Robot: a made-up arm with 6 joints. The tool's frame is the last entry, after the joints.
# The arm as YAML. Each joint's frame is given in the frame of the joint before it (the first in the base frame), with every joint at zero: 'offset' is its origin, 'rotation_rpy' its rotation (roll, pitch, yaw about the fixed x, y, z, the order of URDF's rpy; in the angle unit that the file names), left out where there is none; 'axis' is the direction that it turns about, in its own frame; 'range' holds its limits. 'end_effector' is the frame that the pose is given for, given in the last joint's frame.
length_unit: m
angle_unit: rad
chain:
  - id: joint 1
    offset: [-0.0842, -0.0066, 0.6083]
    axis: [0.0, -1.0, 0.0]
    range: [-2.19, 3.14]
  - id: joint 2
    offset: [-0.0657, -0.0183, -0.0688]
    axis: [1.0, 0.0, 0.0]
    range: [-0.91, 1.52]
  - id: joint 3
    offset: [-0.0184, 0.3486, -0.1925]
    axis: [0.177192, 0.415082, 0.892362]
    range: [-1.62, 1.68]
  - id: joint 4
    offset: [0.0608, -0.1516, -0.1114]
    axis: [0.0, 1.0, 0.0]
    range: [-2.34, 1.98]
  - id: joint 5
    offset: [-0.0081, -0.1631, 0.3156]
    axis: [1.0, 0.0, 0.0]
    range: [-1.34, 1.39]
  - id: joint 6
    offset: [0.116, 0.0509, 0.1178]
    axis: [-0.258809, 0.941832, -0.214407]
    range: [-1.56, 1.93]
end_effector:
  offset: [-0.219, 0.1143, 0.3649]
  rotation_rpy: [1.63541, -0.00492, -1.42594]
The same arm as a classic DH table. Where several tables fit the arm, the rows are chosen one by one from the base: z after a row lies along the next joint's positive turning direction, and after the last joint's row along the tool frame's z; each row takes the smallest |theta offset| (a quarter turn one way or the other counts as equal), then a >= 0, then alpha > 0; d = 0 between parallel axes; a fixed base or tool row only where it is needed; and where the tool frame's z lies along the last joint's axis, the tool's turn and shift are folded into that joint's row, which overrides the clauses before.
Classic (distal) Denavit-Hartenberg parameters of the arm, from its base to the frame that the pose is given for. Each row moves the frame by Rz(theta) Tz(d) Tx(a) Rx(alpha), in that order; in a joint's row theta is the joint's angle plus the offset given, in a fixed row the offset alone. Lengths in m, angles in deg.
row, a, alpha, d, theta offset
base (fixed), -0.0842, 90, 0.6083, 0
joint 1, 0.0688, -90, 0.0249, -90
joint 2, 0.3973, -79.79, -0.0791, 65.05
joint 3, 0.0813, -65.48, -0.135, -85.29
joint 4, -0.3156, 90, -0.2703, 78.77
joint 5, -0.1262, -105, 0.1142, -12.82
joint 6, -0.3989, -82.33, 0.088, -5.5
tool (fixed), 0, 0, 0.1677, 78.27
Joint limits (deg, base to tool): -125.48..179.91 -52.14..87.09 -92.82..96.26 -134.07..113.45 -76.78..79.64 -89.38..110.58

